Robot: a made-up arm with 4 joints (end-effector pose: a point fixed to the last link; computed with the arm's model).
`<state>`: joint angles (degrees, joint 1 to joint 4).
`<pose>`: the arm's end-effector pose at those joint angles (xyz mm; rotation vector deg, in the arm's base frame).
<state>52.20 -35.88 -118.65 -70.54</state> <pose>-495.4 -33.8 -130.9 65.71 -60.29 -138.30</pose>
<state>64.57 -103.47 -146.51 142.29</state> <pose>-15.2 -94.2 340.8 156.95 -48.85 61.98</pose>
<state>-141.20 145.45 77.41 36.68</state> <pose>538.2 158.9 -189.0 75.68 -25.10 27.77</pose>
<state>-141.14 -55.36 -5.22 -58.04</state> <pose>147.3 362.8 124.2 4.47 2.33 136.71</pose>
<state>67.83 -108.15 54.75 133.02</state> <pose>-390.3 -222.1 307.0 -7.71 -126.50 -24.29</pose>
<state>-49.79 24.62 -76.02 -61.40</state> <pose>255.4 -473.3 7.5 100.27 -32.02 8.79</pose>
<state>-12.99 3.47 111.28 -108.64</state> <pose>-424.6 4.4 57.4 -69.88 -81.89 107.80</pose>
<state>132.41 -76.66 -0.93 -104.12</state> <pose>-390.7 104.6 243.0 -31.71 -13.97 -130.24</pose>
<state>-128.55 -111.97 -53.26 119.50</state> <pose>191.9 -43.0 331.3 85.33 -120.84 54.10</pose>
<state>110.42 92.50 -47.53 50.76</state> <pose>-106.4 79.8 -68.2 -23.98 -35.65 -59.45</pose>
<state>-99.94 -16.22 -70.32 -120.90</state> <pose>611.2 -328.2 125.7 79.55 -32.16 4.76</pose>
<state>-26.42 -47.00 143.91 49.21</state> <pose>206.4 -207.9 229.7 -156.20 1.16 4.70</pose>
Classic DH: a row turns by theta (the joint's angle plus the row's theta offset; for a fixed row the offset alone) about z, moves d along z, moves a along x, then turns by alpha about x. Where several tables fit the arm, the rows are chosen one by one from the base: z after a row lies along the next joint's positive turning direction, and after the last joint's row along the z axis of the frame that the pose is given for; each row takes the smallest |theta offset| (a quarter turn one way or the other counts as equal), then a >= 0, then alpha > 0; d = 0 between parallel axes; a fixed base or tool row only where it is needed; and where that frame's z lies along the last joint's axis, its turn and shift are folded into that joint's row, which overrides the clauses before.
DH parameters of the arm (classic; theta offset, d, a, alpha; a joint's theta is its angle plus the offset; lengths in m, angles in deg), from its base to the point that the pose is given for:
base (fixed): 0 0 0 180
joint 1: 0 0.05 -0.182 -90
joint 2: 90 0.231 0.118 -90
joint 3: 0 0.175 0.009 -90
joint 4: 90 -0.123 0.298 90
tool (fixed): 0 -0.049 0 0

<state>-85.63 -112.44 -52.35 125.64</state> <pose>133.8 -140.8 348.9 31.38 -129.37 38.35</pose>
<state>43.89 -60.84 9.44 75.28</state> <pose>-554.2 -22.1 5.2 40.20 132.32 -22.17</pose>
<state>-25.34 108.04 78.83 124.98</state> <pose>-31.1 -521.5 -478.5 30.14 20.75 -46.34</pose>
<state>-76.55 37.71 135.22 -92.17</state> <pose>-137.2 -256.9 -145.4 71.64 129.48 -71.71</pose>
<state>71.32 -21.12 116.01 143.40</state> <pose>-435.7 373.0 375.9 3.89 -97.55 94.60</pose>
